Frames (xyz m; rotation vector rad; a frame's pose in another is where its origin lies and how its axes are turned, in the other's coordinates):
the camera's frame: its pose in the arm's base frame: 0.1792 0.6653 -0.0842 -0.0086 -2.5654 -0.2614
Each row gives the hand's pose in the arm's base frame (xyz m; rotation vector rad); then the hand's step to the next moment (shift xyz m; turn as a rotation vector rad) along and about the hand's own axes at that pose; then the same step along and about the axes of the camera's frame.
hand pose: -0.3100 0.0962 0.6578 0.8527 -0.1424 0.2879
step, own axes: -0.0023 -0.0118 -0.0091 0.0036 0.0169 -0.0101
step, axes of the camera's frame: -0.0092 -0.0035 0.0114 0.0039 0.0196 -0.0009
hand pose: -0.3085 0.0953 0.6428 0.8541 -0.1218 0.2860
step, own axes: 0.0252 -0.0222 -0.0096 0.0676 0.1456 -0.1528
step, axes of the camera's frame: -0.0347 -0.0027 -0.0026 -0.0165 0.2206 0.0136
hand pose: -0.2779 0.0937 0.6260 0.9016 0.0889 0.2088
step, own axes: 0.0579 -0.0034 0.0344 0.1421 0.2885 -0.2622
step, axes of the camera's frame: -0.0420 -0.0083 -0.0521 -0.0304 0.4138 -0.0073
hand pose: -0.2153 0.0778 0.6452 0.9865 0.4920 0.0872
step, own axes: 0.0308 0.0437 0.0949 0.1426 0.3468 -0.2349
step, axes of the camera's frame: -0.0258 -0.0228 -0.1033 -0.0169 0.4372 -0.0657
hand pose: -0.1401 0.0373 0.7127 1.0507 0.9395 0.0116
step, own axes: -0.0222 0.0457 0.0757 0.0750 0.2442 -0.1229
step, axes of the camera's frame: -0.0124 -0.0252 -0.0867 -0.0078 0.2718 -0.0800
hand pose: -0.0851 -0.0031 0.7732 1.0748 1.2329 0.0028
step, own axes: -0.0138 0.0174 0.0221 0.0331 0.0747 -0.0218
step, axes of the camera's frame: -0.0058 -0.0071 -0.0299 -0.0202 0.0777 -0.0267
